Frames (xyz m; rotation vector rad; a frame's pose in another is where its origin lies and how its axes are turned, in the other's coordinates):
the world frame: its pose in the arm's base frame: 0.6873 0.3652 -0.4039 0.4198 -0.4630 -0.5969
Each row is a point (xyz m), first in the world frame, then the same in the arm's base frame.
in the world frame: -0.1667 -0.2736 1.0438
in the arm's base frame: -0.1016 0.0127 0.2635
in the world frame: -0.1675 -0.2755 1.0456
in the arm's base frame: -0.1040 0.0113 0.2638
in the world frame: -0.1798 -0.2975 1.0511
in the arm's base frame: -0.1254 0.0011 0.2537
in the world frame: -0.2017 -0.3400 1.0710
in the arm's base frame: -0.1704 -0.0221 0.2424
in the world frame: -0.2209 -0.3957 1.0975
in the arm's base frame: -0.2225 -0.0584 0.2307
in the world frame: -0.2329 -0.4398 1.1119
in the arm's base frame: -0.2580 -0.0875 0.2170
